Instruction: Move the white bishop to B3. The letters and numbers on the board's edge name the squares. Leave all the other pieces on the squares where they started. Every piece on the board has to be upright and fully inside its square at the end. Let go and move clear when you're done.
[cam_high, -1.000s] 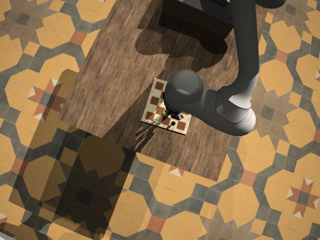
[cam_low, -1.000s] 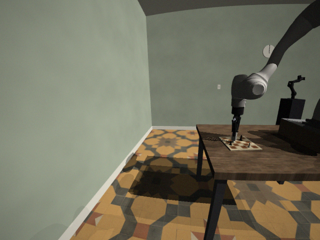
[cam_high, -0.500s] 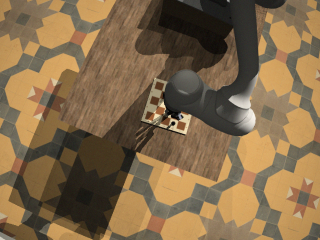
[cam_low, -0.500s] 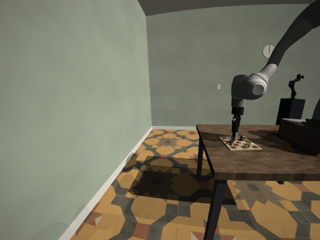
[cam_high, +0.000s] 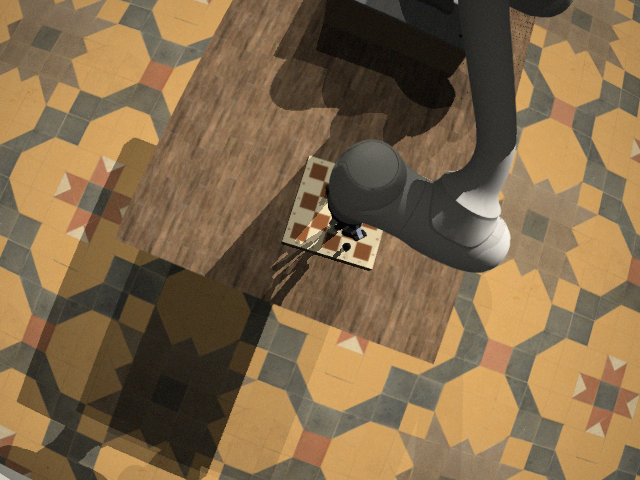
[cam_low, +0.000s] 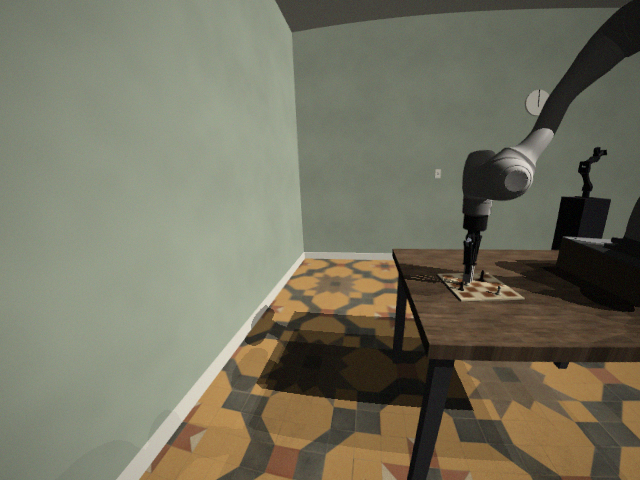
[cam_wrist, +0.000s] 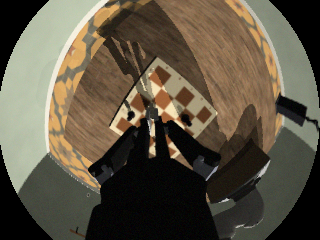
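The white bishop is 3 cm below my hand. From my hand the other things lie so: chessboard 5 cm below, 4 cm behind; then black piece 4 cm to the left, 4 cm ahead, 3 cm below.
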